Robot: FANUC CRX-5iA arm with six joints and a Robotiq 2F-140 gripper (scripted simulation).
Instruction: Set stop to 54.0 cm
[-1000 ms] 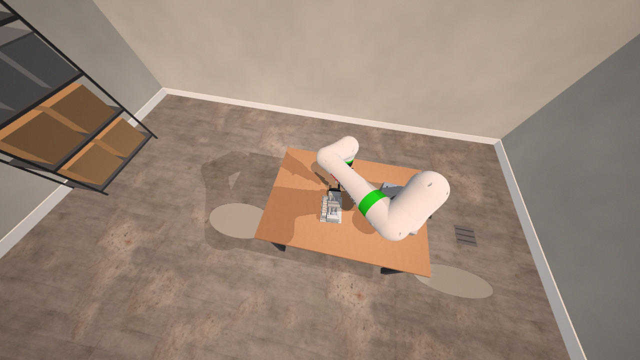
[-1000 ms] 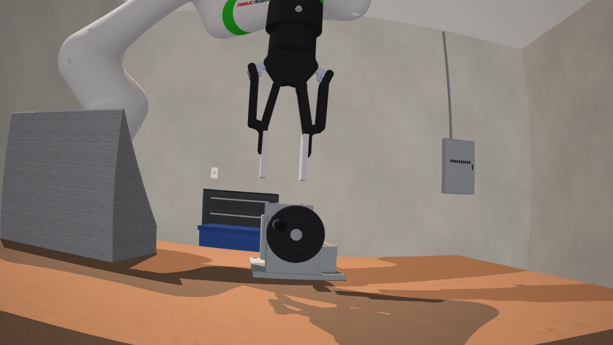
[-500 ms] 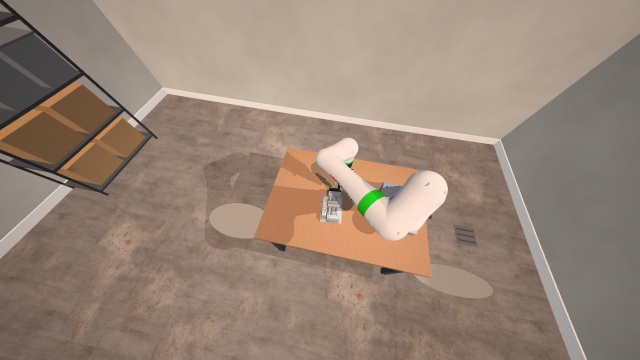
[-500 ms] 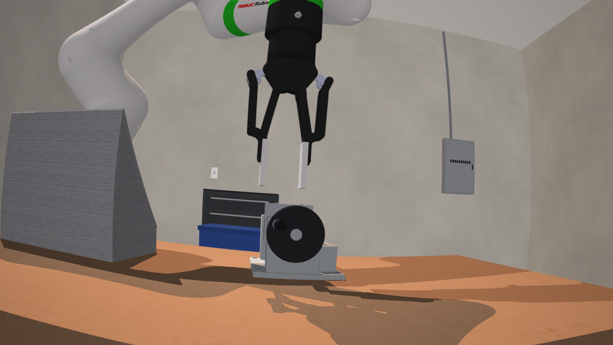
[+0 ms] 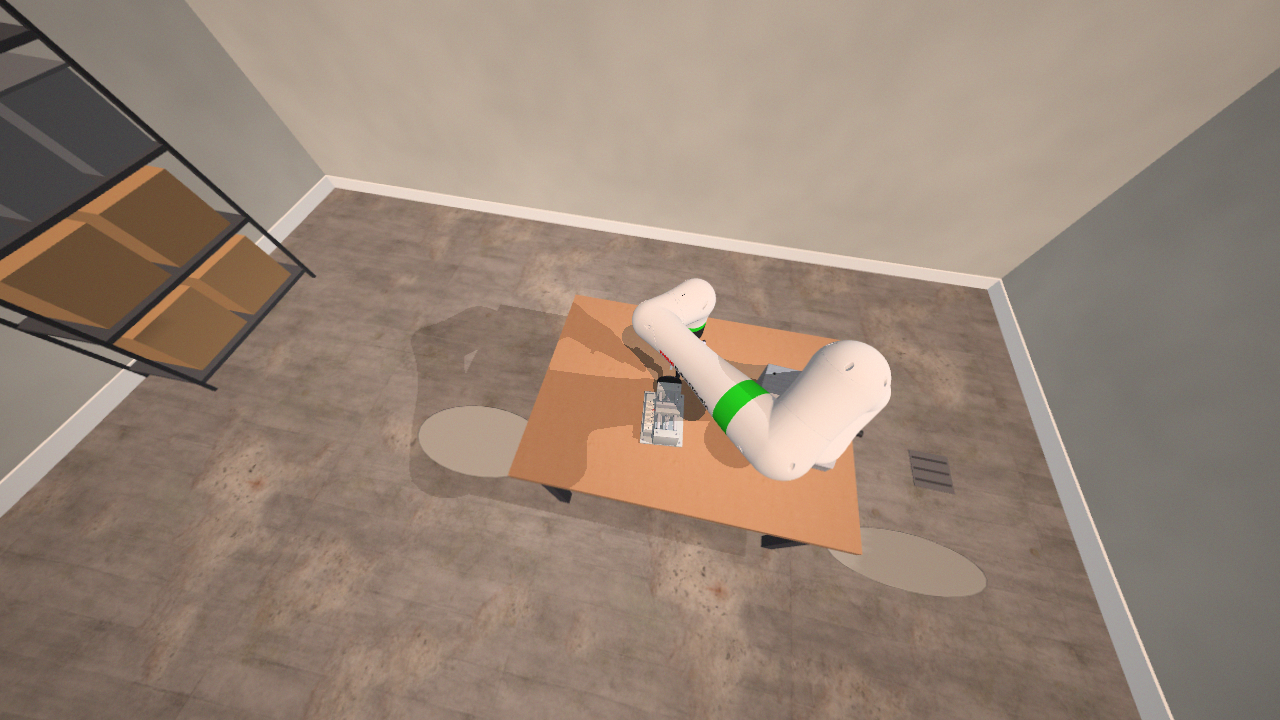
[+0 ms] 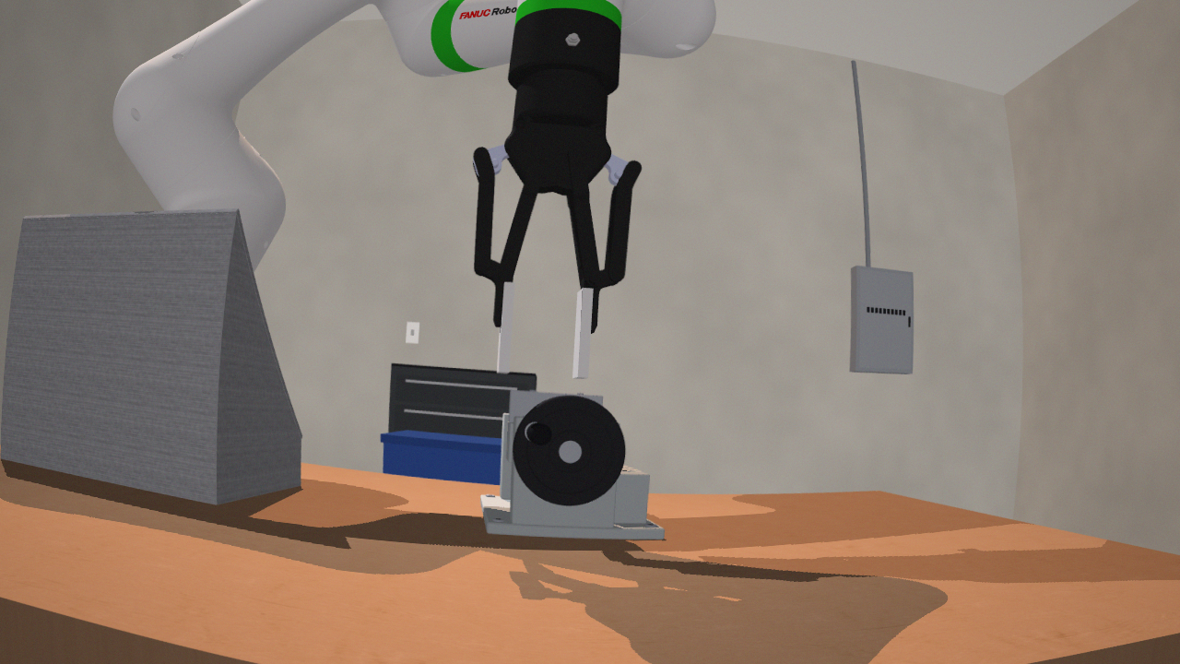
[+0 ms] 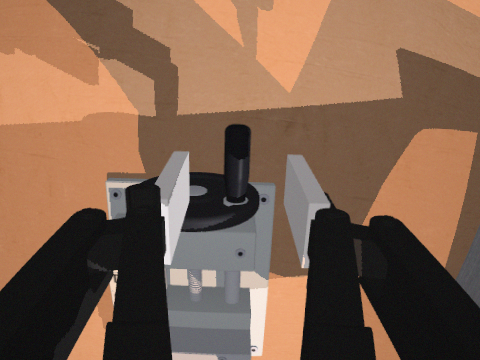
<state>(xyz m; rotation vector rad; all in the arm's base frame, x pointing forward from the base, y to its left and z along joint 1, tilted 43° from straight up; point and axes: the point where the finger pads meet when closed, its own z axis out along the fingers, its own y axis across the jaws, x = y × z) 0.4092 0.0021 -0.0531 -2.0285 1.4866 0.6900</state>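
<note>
My gripper is now 7 cm above the black crank knob. Also, from my hand: sliding stop block 15 cm to the left, 7 cm below; then black handwheel 8 cm below, 2 cm to the left.
</note>
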